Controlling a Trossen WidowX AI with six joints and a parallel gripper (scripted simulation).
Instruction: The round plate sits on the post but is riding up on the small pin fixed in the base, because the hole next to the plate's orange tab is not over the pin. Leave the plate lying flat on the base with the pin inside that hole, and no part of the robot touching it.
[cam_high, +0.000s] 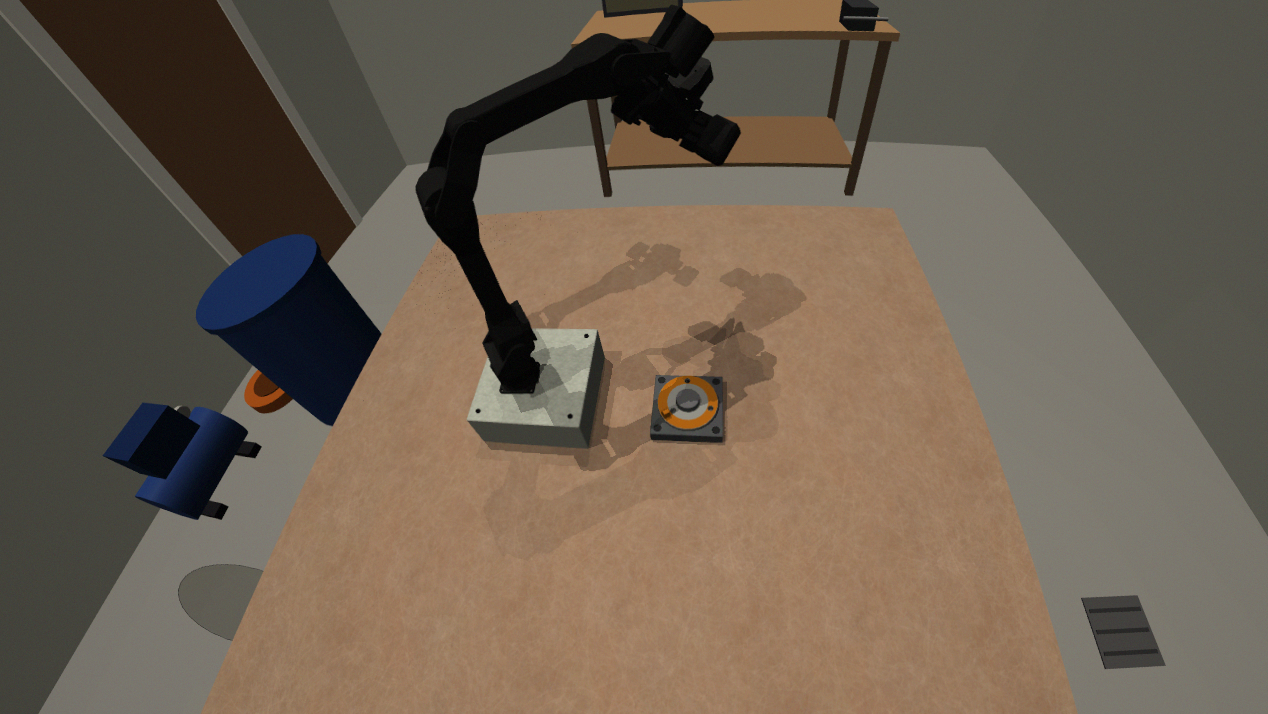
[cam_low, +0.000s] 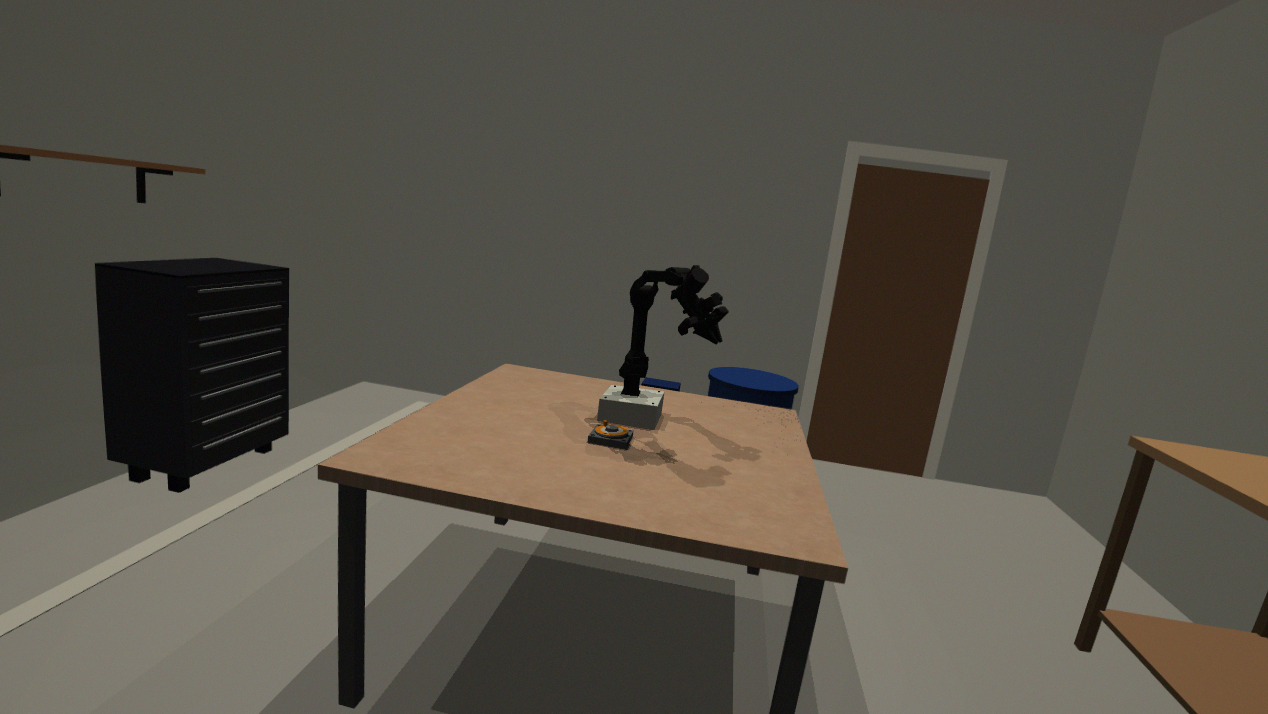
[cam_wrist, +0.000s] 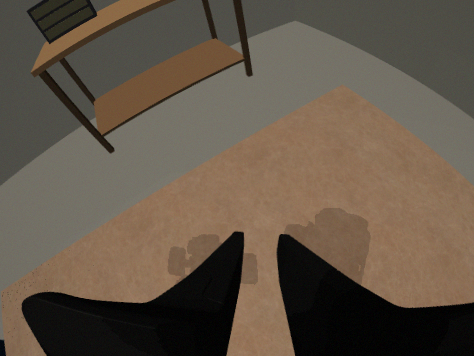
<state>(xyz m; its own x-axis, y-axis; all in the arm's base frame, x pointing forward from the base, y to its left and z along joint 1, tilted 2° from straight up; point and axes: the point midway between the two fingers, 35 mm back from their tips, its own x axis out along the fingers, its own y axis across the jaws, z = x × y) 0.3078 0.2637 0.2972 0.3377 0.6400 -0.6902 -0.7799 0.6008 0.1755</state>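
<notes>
The square base lies 340 mm below my gripper tip, 290 mm to the right of it and 20 mm behind it.
</notes>
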